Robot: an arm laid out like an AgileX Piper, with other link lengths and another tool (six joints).
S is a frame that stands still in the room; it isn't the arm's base.
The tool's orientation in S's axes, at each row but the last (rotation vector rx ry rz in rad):
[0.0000 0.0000 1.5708]
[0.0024 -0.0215 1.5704]
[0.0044 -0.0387 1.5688]
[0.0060 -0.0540 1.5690]
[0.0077 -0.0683 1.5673]
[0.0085 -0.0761 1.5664]
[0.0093 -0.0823 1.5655]
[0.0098 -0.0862 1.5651]
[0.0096 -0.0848 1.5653]
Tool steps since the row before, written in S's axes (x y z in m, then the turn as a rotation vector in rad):
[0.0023 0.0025 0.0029 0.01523 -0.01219 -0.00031]
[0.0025 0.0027 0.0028 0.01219 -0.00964 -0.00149]
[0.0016 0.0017 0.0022 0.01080 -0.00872 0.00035]
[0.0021 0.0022 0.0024 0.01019 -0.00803 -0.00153]
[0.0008 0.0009 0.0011 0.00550 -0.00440 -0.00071]
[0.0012 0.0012 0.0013 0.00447 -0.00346 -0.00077]
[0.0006 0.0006 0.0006 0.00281 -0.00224 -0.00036]
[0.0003 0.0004 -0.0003 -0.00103 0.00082 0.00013]
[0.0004 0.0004 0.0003 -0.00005 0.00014 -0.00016]
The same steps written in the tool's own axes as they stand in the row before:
[0.0025 -0.0023 0.0029 -0.01219 -0.01523 -0.00031]
[0.0027 -0.0025 0.0027 -0.00966 -0.01218 -0.00149]
[0.0018 -0.0016 0.0021 -0.00869 -0.01082 0.00035]
[0.0023 -0.0022 0.0022 -0.00807 -0.01015 -0.00153]
[0.0010 -0.0008 0.0010 -0.00442 -0.00549 -0.00071]
[0.0013 -0.0012 0.0012 -0.00349 -0.00445 -0.00077]
[0.0006 -0.0006 0.0005 -0.00225 -0.00280 -0.00036]
[0.0004 -0.0003 -0.0003 0.00082 0.00103 0.00013]
[0.0004 -0.0004 0.0003 0.00013 0.00006 -0.00017]

